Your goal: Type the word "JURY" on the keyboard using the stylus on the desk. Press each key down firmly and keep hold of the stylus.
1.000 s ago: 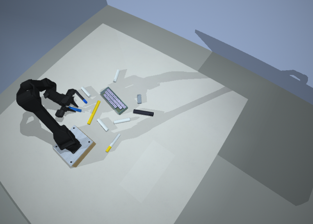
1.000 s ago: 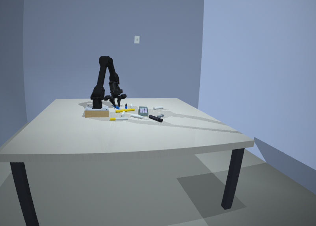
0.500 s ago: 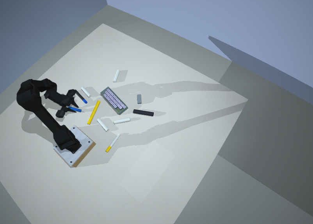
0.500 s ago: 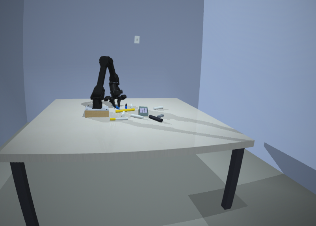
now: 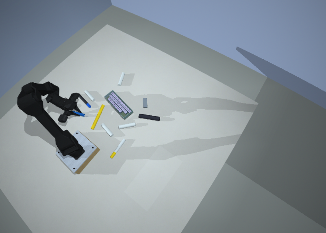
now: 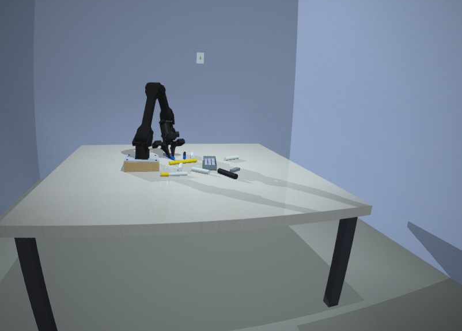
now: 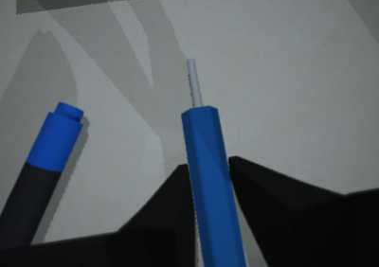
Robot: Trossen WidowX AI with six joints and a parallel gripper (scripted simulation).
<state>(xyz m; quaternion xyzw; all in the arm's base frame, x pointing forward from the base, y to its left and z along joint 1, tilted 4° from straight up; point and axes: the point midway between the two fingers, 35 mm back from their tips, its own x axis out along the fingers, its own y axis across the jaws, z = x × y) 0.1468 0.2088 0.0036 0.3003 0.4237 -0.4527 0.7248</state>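
The yellow stick is 60 mm ahead of my gripper tip and 100 mm to the right of it. Also, from my gripper tip: blue stylus: 10 mm ahead, 10 mm to the right; then black-and-blue pen: 70 mm ahead, 30 mm to the left; then yellow-and-white marker: 10 mm behind, 330 mm to the right.
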